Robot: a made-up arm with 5 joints.
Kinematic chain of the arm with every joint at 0, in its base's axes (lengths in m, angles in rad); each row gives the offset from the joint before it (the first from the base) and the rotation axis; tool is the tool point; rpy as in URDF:
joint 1: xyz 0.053 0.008 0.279 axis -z
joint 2: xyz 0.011 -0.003 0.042 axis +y
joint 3: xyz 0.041 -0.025 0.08 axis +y
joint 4: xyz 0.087 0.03 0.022 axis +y
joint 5: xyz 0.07 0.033 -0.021 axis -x
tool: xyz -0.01 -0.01 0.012 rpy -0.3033 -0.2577 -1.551
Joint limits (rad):
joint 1: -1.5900..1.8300
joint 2: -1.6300..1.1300
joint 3: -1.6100..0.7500
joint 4: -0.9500..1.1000
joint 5: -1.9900..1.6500
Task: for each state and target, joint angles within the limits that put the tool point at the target. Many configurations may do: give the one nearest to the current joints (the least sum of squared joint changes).
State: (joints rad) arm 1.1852 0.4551 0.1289 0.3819 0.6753
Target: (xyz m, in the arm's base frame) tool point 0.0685 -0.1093 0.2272
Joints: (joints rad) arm 1.7234 0.6636 0.6129 0.6361 0.5762
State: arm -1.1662 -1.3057 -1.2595 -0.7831 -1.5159
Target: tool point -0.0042 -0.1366 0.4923
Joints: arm -1.3338 -0.9031 -1.3056 -0.8708 -1.4217
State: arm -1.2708 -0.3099 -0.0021 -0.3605 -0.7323
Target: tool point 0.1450 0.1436 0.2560
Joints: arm -0.8559 0.3879 0.6485 -0.1118 -0.8043
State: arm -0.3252 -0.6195 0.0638 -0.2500 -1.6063
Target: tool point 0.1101 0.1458 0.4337
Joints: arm -1.0158 -0.5874 0.3741 -0.0336 -1.6732
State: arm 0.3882 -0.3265 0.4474 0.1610 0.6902
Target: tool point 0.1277 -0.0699 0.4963
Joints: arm 1.1180 -0.7568 0.1869 0.0774 0.5723
